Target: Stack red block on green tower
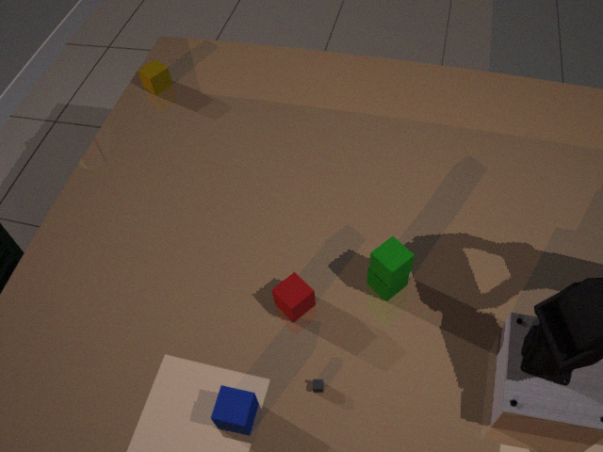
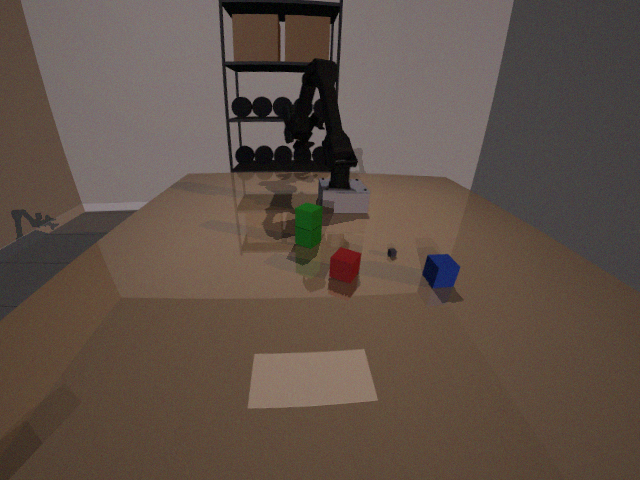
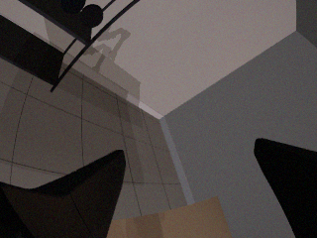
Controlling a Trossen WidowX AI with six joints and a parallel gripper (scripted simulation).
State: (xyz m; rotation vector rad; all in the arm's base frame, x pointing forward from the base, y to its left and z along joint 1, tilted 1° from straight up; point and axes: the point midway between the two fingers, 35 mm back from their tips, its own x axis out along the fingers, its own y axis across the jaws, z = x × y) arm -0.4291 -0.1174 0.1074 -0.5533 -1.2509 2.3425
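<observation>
Right now my gripper tip is 820 mm short of the red block, 110 mm to the right of it and 150 mm above it. The rest, counted from my gripper tip: green block (700 mm ahead, 30 mm to the left, 100 mm below); then small dark cube (740 mm ahead, 220 mm to the left, 160 mm below); then blue block (820 mm ahead, 300 mm to the left, 140 mm below).
</observation>
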